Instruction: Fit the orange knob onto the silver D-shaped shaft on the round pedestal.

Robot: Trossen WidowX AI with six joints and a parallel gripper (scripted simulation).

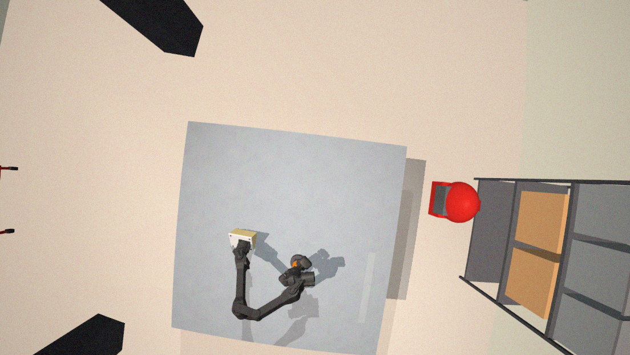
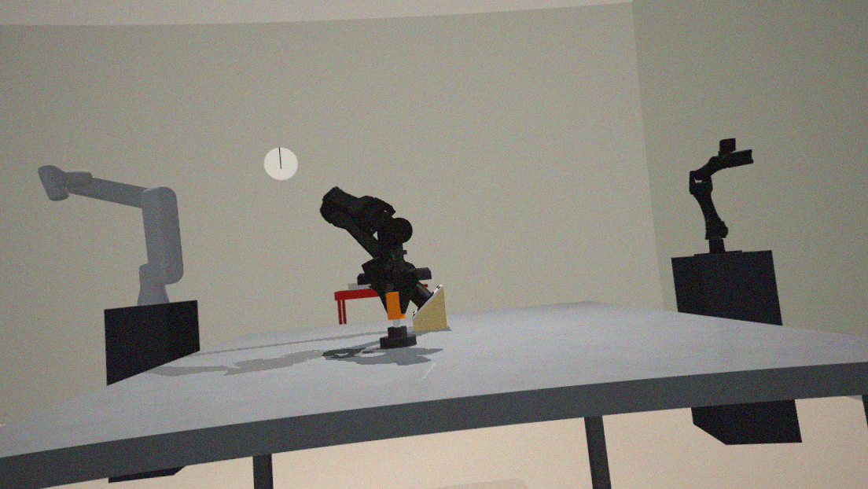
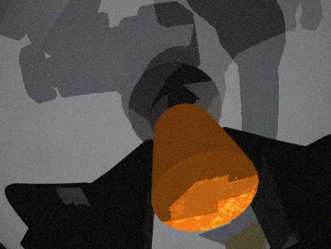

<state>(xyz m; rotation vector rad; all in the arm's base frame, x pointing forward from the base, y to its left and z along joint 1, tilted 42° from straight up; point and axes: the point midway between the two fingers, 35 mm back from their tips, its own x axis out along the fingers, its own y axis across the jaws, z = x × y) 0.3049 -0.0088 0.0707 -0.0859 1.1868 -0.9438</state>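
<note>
My gripper tip is now 40 mm above the round black pedestal. Round my gripper tip: orange knob: 30 mm above.
</note>
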